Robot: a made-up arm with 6 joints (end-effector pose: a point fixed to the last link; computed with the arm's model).
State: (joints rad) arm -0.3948 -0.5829 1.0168 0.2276 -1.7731 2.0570
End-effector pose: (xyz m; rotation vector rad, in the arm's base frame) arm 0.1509 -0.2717 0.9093 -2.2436 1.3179 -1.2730
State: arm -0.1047 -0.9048 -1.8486 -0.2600 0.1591 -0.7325
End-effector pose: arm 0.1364 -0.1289 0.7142 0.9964 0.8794 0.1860
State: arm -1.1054 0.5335 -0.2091 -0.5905 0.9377 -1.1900
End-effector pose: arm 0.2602 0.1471 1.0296 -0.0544 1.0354 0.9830
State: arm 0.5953 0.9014 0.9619 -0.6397 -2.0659 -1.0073
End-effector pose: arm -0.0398 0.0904 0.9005 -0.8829 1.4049 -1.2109
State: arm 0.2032 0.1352 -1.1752 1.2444 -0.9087 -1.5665
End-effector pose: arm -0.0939 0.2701 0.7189 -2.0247 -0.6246 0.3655
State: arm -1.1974 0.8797 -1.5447 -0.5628 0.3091 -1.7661
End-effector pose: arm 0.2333 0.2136 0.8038 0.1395 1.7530 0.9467
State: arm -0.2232 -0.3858 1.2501 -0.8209 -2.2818 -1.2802
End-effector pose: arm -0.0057 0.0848 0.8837 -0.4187 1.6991 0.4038
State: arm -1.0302 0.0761 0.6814 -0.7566 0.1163 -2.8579
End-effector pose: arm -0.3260 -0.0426 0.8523 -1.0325 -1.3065 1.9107
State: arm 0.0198 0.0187 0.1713 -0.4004 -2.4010 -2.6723
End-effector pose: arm 0.0938 0.3009 1.0137 1.2637 1.9659 1.4900
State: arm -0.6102 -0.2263 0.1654 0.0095 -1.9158 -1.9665
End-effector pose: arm 0.0468 0.1896 0.7761 -1.5962 -2.2247 -0.5558
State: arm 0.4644 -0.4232 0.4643 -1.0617 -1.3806 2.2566
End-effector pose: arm 0.1451 0.2836 0.9794 2.1237 1.3280 1.6850
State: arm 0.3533 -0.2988 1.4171 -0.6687 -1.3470 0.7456
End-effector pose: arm -0.0017 -0.1814 1.0482 -1.4075 1.2697 -1.7915
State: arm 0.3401 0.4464 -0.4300 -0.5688 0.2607 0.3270
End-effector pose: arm -0.1809 -0.2433 1.0449 0.5230 -0.5618 -0.4757
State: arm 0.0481 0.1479 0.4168 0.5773 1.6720 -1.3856
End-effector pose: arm -0.2094 0.1738 1.1242 -0.1942 -0.0612 -0.0977
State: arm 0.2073 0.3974 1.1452 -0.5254 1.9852 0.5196
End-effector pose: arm -0.4619 -0.1250 1.0902 -0.0477 -0.8307 -0.8550
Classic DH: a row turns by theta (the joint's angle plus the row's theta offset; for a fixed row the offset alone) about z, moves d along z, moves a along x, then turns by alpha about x. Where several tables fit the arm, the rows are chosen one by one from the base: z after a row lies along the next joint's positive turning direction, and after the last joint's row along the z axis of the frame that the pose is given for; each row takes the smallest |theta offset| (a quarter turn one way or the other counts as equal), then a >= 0, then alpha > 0; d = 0 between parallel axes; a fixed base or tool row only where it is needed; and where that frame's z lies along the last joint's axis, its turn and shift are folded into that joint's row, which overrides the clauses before.
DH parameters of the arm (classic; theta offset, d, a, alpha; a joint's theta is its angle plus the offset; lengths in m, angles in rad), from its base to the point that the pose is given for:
base (fixed): 0.0039 0.8101 -0.0313 1.4982
joint 1: 1.5705 -0.1009 0.0072 -1.5747
joint 2: -0.0726 0.0563 0.011 1.5708
joint 3: -1.5708 0.023 0.057 1.5708
joint 4: 0 -0.129 -0.076 1.5708
joint 5: 1.5708 -0.076 0.186 1.5708
joint 6: -1.0648 0.3595 0.0841 2.7972
tool (fixed): 1.1682 0.6019 0 0

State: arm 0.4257 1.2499 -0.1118 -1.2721 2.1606 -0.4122
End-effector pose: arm 0.1065 0.3608 1.0046 -1.7460 0.8535 -0.1504
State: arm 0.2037 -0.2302 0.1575 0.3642 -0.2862 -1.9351
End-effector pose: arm -0.2316 0.2694 0.7984 -1.1610 -1.4999 -0.2077
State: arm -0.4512 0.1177 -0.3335 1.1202 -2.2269 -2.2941
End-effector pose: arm 0.1482 -0.0195 0.7147 2.3576 1.2107 -0.4507
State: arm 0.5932 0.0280 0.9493 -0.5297 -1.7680 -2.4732
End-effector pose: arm -0.0524 0.2793 0.8912 0.3907 1.5634 1.1348
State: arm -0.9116 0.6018 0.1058 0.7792 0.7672 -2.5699
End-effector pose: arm -0.1849 0.4606 0.8779 -1.1986 0.7474 1.3283
